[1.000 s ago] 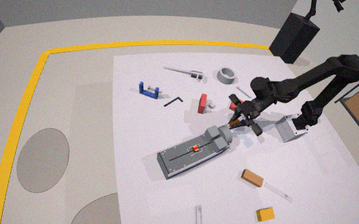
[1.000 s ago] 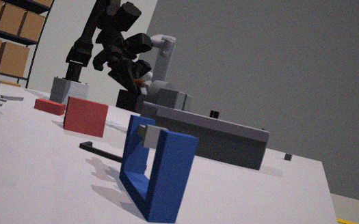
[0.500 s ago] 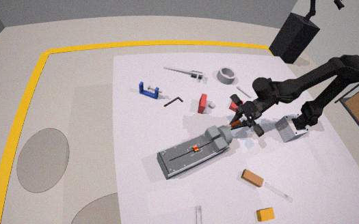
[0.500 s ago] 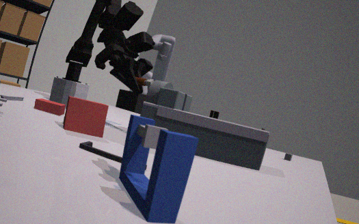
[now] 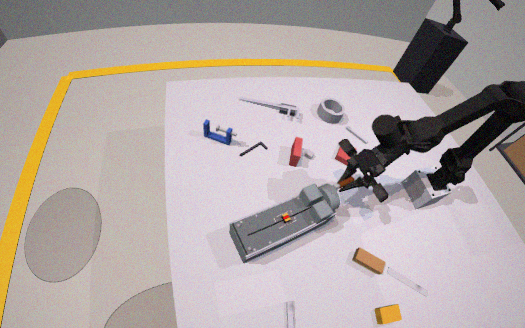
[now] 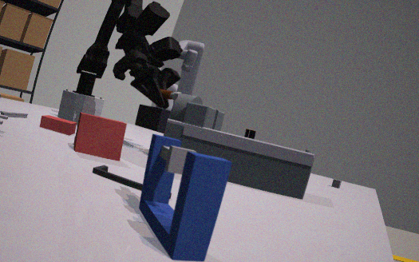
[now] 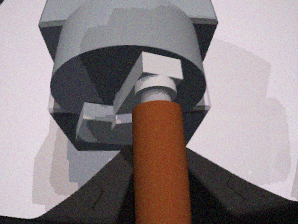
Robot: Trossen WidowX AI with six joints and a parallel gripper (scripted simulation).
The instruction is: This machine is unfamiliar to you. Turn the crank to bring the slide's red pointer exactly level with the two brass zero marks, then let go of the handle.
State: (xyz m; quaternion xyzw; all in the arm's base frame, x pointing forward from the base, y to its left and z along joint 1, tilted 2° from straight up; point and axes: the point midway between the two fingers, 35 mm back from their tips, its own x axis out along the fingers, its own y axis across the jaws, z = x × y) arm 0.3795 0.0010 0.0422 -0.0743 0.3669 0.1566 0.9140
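Now: gripper tip 15 cm short of the red pointer, 7 cm to the right of it and 1 cm above it. Also, from my gripper tip: crank handle (2 cm behind, 1 cm to the right, 2 cm above); tan block (8 cm behind, 19 cm to the left, 8 cm below); black hex key (18 cm ahead, 21 cm to the right, 9 cm below).
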